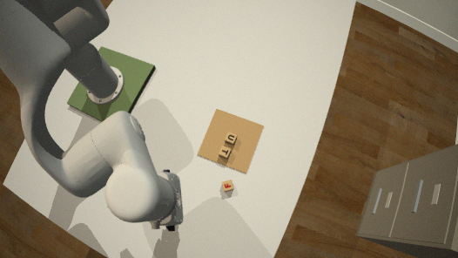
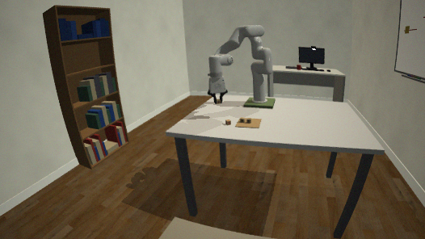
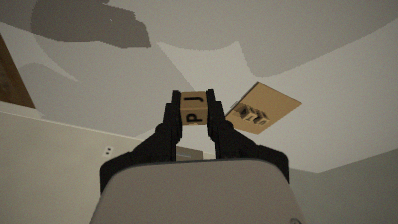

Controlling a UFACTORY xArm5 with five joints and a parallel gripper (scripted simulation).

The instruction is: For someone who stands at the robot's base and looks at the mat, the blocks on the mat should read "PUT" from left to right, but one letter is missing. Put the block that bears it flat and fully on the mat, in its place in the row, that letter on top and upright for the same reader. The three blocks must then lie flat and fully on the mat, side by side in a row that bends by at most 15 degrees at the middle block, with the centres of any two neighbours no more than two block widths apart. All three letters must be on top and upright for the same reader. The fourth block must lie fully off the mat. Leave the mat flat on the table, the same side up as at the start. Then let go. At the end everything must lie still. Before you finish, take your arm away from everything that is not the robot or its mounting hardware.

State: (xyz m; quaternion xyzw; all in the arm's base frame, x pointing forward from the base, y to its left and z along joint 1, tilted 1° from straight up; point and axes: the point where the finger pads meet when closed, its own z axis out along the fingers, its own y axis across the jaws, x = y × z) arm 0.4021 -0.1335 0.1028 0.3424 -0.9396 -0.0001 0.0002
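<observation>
Right now the mat is 1 cm ahead of my hand, 21 cm to the left of it and 12 cm below it. From my hand the other things lie so: F block: 7 cm ahead, 10 cm to the left, 11 cm below; wooden block: 1 cm below.
</observation>
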